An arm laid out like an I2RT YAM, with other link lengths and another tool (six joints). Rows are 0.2 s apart.
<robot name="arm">
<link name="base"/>
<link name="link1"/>
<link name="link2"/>
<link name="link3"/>
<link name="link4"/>
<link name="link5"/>
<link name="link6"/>
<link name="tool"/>
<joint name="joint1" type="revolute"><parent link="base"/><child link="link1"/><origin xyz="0 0 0.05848" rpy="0 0 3.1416"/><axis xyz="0 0 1"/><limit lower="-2.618" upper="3.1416"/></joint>
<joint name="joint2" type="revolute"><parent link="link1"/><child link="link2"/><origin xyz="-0.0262 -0.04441 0.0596" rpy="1.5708 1.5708 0"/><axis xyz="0 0 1"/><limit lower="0" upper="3.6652"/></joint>
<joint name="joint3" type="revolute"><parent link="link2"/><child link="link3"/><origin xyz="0 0.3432 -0.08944" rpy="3.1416 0 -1.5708"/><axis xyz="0 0 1"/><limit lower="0" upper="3.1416"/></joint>
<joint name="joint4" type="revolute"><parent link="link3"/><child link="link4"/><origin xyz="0.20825 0.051 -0.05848" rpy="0 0 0"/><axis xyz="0 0 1"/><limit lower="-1.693" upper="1.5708"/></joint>
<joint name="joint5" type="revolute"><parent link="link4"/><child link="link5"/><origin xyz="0.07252 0.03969 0.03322" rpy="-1.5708 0 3.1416"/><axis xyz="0 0 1"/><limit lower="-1.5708" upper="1.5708"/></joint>
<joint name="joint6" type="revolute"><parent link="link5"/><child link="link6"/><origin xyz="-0.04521 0 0.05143" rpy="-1.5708 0 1.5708"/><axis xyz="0 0 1"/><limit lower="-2.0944" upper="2.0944"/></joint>
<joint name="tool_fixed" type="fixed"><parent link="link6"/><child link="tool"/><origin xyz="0.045 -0.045 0.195" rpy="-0.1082 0 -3.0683"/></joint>
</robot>
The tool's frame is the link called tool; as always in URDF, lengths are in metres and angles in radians.
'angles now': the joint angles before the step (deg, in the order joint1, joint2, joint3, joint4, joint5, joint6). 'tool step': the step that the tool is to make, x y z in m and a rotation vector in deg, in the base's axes. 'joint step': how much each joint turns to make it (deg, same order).
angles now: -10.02 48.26 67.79 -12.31 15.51 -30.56
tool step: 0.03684 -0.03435 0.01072 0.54 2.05 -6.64
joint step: 0.00 9.24 5.72 1.59 6.62 -0.58
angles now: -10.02 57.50 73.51 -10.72 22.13 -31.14
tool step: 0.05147 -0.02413 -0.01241 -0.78 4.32 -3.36
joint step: -0.04 9.98 3.56 3.05 3.22 -1.89
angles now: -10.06 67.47 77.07 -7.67 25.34 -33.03
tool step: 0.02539 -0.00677 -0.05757 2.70 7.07 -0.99
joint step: -0.05 5.21 -2.51 -0.42 0.88 1.61
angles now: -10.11 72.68 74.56 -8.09 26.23 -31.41
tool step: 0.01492 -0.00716 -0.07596 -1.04 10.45 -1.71
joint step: 1.62 5.67 -5.86 2.47 3.77 -2.32
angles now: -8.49 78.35 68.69 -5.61 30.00 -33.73
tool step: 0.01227 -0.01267 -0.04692 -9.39 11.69 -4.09
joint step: 5.09 8.10 -2.73 5.37 11.97 -8.89
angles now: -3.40 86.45 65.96 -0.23 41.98 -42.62
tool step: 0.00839 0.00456 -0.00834 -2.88 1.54 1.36
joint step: 1.55 1.39 -2.59 5.06 1.20 -3.67
